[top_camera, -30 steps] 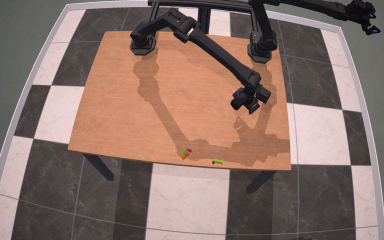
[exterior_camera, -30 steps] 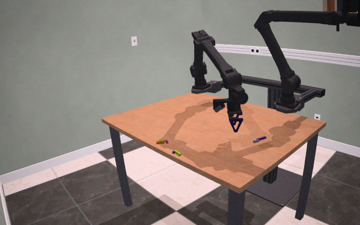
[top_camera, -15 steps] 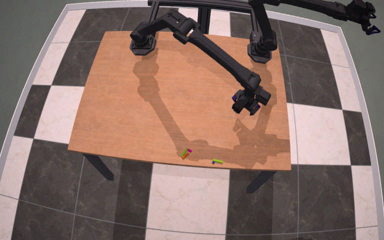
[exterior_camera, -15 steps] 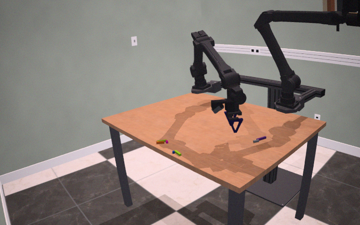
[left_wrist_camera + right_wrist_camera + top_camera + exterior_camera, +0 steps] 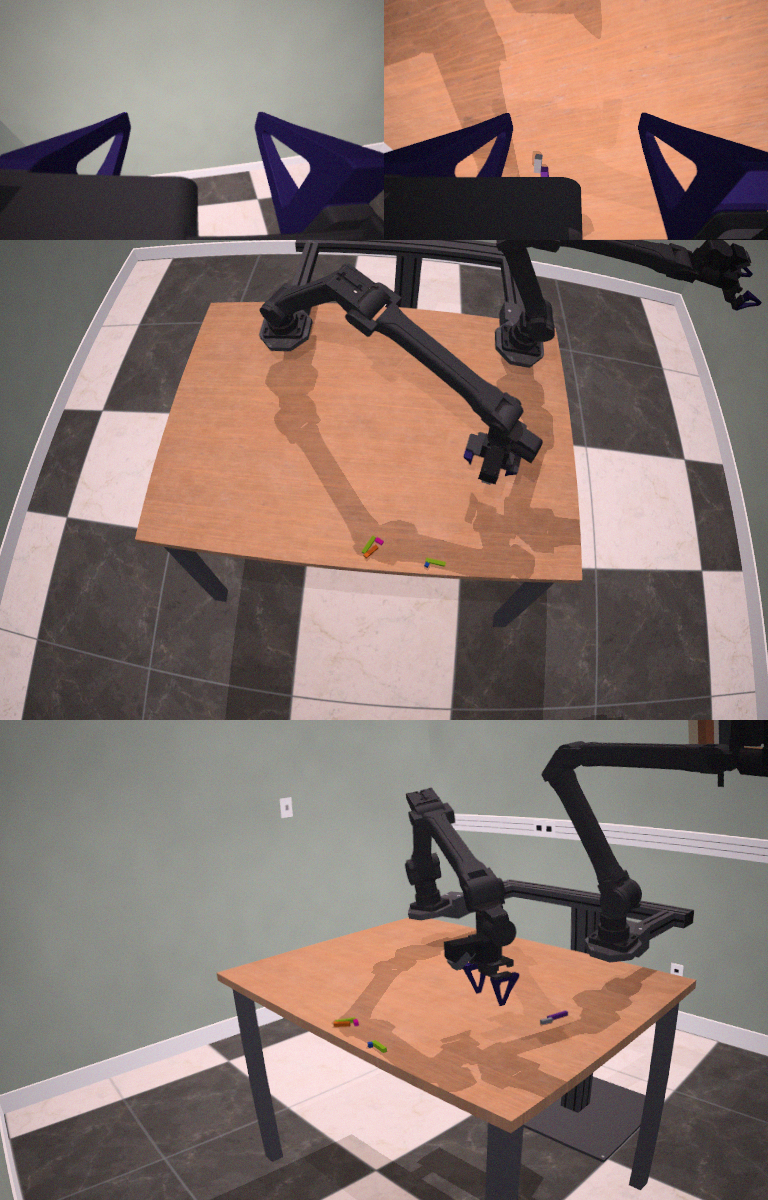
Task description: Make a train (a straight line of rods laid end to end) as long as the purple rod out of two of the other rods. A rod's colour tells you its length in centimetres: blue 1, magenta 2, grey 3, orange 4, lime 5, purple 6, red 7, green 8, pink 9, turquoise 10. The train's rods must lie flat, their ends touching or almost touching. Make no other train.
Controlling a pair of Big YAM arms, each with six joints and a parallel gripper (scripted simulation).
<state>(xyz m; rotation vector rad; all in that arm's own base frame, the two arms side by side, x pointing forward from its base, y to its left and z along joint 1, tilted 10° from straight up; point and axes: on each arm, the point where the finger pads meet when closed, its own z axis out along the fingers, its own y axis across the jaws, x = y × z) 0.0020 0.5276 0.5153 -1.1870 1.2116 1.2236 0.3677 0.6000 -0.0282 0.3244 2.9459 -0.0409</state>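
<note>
Right now my right hand is 24 cm short of the blue rod, 15 cm to the left of it and 8 cm above it. From my right hand the other things lie so: purple rod: 15 cm behind, 10 cm to the left, 8 cm below; then grey rod: 11 cm behind, 9 cm to the left, 8 cm below; then magenta rod: 18 cm ahead, 27 cm to the right, 8 cm below.
</note>
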